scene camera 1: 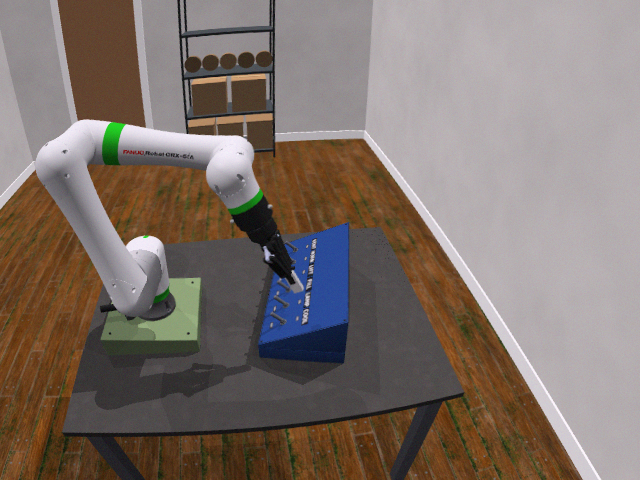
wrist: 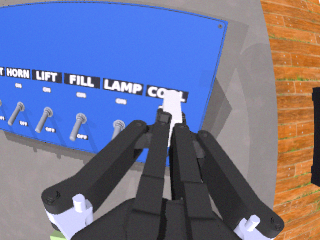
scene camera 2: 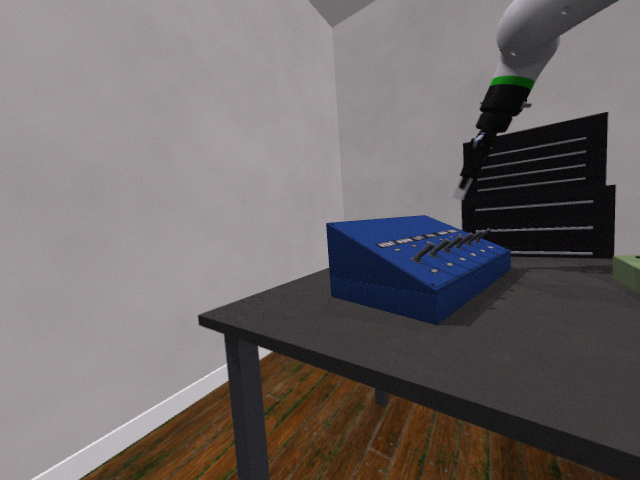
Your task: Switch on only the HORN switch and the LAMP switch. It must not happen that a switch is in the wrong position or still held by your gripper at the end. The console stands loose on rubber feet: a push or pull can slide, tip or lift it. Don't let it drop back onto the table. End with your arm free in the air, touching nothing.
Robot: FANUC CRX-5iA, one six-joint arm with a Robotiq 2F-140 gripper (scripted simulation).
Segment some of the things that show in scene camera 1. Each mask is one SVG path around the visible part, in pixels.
The gripper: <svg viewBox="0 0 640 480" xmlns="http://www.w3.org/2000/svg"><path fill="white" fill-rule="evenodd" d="M271 216L263 226L246 233L250 240L260 244L262 251L265 252L263 262L268 264L281 279L286 279L294 294L302 292L304 286L294 272L295 266L291 266L291 258L283 243L280 231L277 230L277 224Z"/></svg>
A blue sloped console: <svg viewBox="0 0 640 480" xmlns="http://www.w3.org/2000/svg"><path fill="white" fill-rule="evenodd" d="M349 222L291 242L285 242L284 245L292 261L291 266L295 266L294 272L304 286L304 290L294 294L284 278L280 279L275 272L273 273L258 342L259 357L344 363L349 323Z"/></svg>
